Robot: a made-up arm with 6 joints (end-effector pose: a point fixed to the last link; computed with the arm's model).
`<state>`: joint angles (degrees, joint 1 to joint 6).
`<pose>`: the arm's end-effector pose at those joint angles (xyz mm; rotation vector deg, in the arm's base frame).
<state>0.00 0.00 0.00 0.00 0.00 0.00</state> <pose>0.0 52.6 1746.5 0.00 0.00 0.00</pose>
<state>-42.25 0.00 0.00 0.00 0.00 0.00</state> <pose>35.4 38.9 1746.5 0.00 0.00 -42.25</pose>
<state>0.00 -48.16 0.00 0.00 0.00 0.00</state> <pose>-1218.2 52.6 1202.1 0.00 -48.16 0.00</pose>
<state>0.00 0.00 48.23 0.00 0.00 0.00</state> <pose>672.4 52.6 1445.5 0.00 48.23 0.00</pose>
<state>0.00 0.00 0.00 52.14 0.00 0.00</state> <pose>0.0 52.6 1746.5 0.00 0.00 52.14</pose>
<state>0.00 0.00 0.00 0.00 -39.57 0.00</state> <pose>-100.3 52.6 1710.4 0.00 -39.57 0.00</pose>
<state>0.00 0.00 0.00 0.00 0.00 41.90</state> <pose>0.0 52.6 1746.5 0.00 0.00 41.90</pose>
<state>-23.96 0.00 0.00 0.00 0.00 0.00</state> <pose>21.4 48.1 1746.5 0.00 0.00 -23.96</pose>
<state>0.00 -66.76 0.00 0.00 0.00 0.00</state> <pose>-1502.4 52.6 756.6 0.00 -66.76 0.00</pose>
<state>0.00 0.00 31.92 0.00 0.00 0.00</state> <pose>476.7 52.6 1610.2 0.00 31.92 0.00</pose>
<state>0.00 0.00 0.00 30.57 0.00 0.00</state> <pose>0.0 52.6 1746.5 0.00 0.00 30.57</pose>
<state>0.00 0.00 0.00 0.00 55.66 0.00</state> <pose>130.0 52.6 1677.9 0.00 55.66 0.00</pose>
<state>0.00 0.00 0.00 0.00 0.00 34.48</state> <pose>0.0 52.6 1746.5 0.00 0.00 34.48</pose>
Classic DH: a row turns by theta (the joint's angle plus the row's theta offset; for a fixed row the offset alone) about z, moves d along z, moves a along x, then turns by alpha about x. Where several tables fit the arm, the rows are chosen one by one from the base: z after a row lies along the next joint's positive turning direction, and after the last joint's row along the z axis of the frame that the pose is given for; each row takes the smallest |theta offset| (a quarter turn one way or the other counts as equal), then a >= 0, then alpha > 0; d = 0 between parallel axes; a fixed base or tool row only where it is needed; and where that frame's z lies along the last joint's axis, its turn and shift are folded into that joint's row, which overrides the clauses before.
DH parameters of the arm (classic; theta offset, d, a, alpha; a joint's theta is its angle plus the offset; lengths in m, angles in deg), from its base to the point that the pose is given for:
joint 1: 0 0.1114 0 -90
joint 2: -90 0 0.7336 0
joint 3: 90 0.0526 0 90
joint 4: 0 0.7441 0 -90
joint 5: 0 0 0 90
joint 6: 0 0.1574 0 0

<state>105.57 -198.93 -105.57 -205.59 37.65 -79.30</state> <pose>-333.5 846.3 -19.0 28.80 -24.87 -167.63</pose>
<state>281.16 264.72 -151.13 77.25 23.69 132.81</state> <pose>127.2 -54.3 -324.4 100.97 -108.45 91.05</pose>
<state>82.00 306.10 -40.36 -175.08 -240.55 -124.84</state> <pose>-214.1 -1229.6 357.9 -38.14 153.18 41.99</pose>
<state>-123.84 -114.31 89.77 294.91 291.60 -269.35</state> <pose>743.0 775.3 513.4 -75.48 53.73 -92.76</pose>
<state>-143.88 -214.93 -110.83 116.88 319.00 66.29</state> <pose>-786.0 -524.6 197.0 -20.08 -60.07 24.15</pose>
